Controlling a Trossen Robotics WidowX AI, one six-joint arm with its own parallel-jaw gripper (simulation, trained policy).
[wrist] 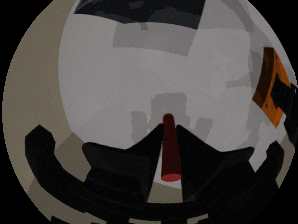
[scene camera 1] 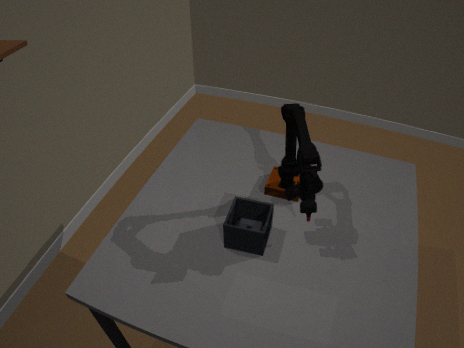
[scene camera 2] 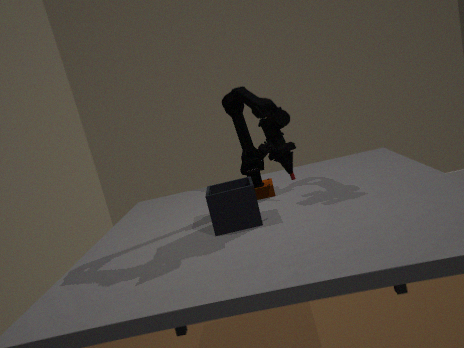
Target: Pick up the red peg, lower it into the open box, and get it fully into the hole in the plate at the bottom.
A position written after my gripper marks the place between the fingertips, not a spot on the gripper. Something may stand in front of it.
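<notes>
Scene camera 2 gives me my gripper [scene camera 2: 290,173] together with a dark box [scene camera 2: 233,206]. In scene camera 1 I can see the dark box [scene camera 1: 245,239] as well. And the wrist view, for its part, shows my gripper [wrist: 169,128].
</notes>
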